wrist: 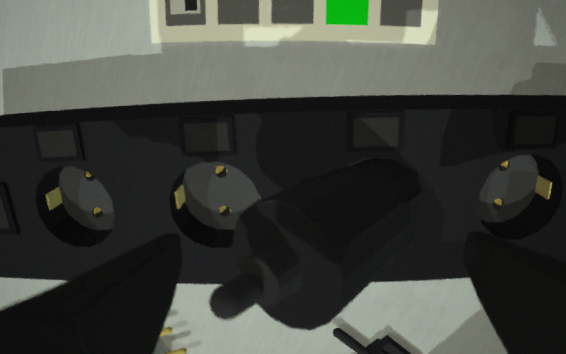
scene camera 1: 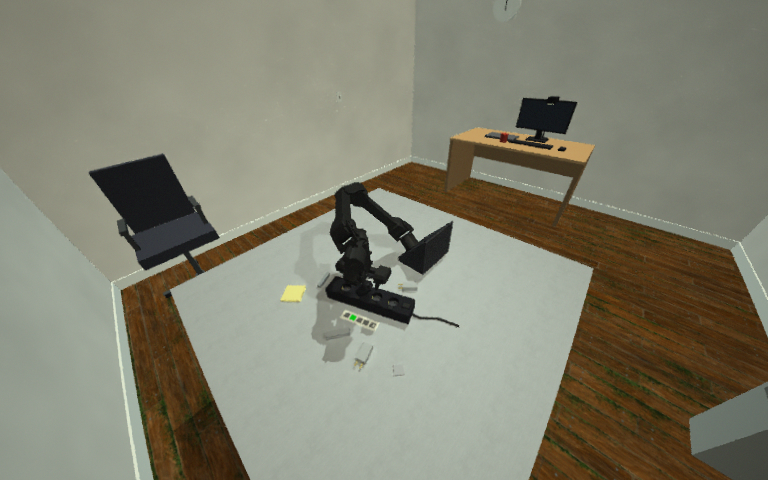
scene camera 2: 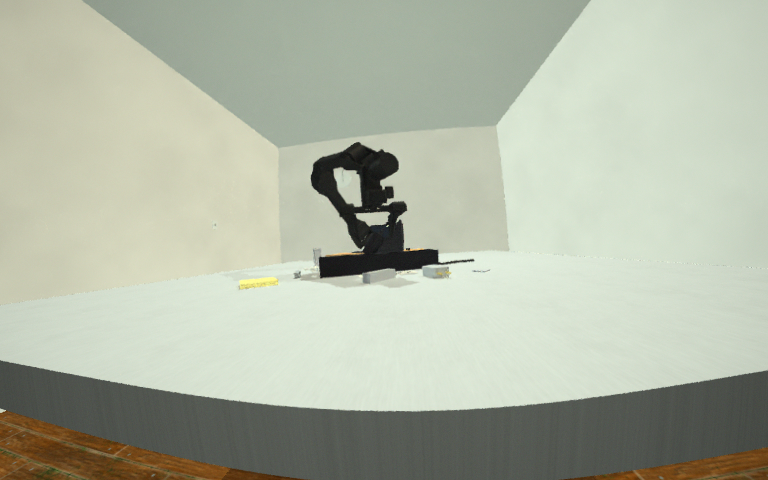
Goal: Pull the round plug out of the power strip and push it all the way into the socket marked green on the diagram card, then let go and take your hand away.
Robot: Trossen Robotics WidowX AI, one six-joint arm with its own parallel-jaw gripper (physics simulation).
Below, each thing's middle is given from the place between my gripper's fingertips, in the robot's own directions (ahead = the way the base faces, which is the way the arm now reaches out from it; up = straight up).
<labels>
My gripper is now 8 cm to the right of the black power strip (scene camera 2: 332,266), 6 cm above it and 2 cm past it. Also, from my hand: black round plug (wrist: 303,254) 1 cm to the right, 1 cm below.
</labels>
